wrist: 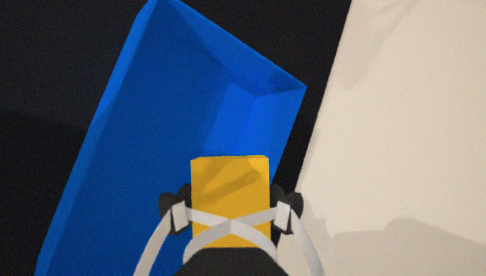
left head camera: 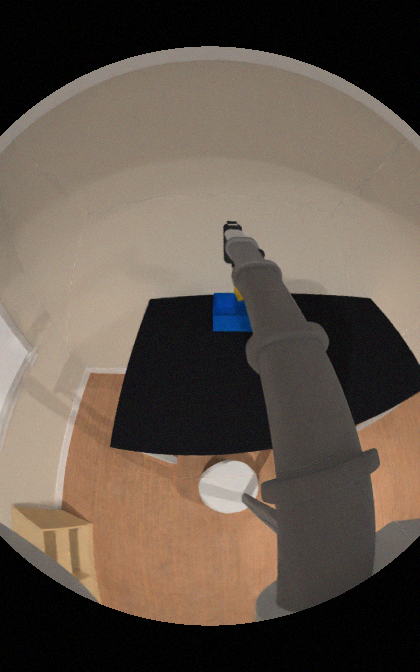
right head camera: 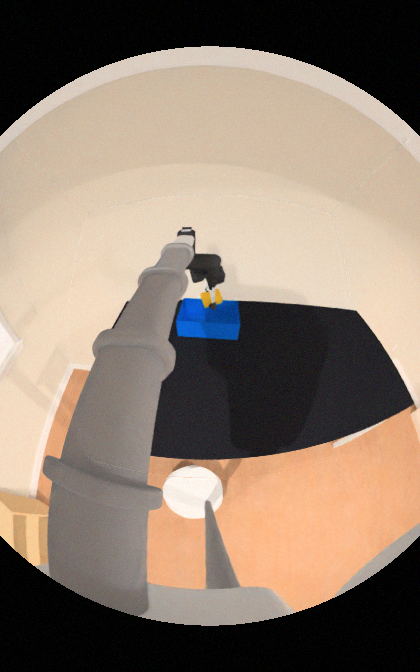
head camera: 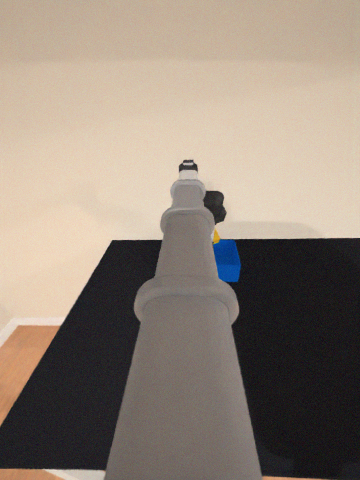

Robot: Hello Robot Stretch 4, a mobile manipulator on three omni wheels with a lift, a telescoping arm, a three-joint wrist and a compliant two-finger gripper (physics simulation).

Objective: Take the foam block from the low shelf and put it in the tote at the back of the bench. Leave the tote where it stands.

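Frame: origin at the robot's base, x ahead, y left, z up, level; metres.
Seen in the pictures: gripper, fingertip midpoint: [wrist: 231,199].
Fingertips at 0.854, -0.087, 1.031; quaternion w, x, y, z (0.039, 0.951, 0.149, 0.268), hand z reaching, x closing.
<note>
Offsets run from my fingertips to a thing's top centre, as dx, dy, dz. Level surfaces: height alone.
The yellow foam block {-0.008, -0.004, +0.060} [head camera: 216,237] [left head camera: 239,294] [right head camera: 205,299] [wrist: 230,175] is held between the two fingertips of my gripper [right head camera: 212,298] [wrist: 231,199]. The blue tote {-0.020, +0.004, -0.045} [head camera: 229,273] [left head camera: 230,322] [right head camera: 207,330] [wrist: 102,111] stands open at the back edge of the black bench {dz -0.145} [head camera: 300,350] [left head camera: 190,390] [right head camera: 280,400] [wrist: 50,60]. In the wrist view the block lies over the tote's opening, near its wall-side edge. The block's height above the tote is hard to judge. In the head camera view my arm hides the left part of the tote.
The wall rises right behind the bench. My extended arm [head camera: 185,375] [left head camera: 315,415] [right head camera: 110,400] reaches across the bench. A white round object [left head camera: 225,480] [right head camera: 187,485] stands on the floor before the bench. A light wooden unit [left head camera: 50,517] [right head camera: 22,505] stands at lower left.
</note>
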